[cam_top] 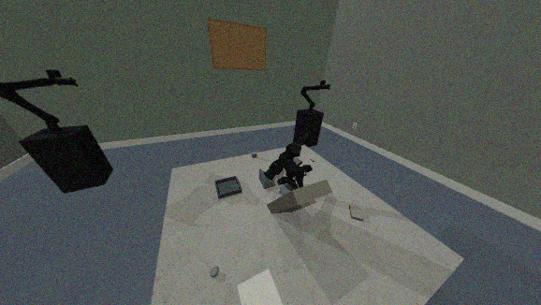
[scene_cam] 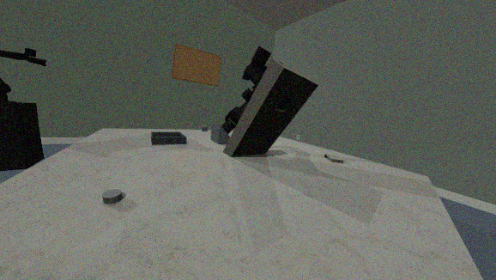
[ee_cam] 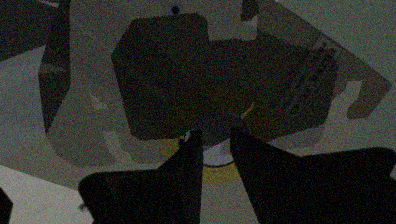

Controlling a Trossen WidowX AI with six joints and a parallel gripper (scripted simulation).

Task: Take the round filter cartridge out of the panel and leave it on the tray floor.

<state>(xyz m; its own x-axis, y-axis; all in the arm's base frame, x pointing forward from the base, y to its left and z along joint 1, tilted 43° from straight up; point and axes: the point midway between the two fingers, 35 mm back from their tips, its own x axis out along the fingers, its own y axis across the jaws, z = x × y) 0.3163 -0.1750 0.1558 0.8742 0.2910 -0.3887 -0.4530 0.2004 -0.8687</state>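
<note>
Now: gripper tip 10 mm short of the round filter cartridge and 10 mm above it. From my gripper tip the other things lie so: service panel (40 mm behind, 80 mm below); then flat piece (120 mm ahead, 380 mm to the left, 230 mm below); then dark square tray (440 mm behind, 250 mm to the right, 230 mm below).
</note>
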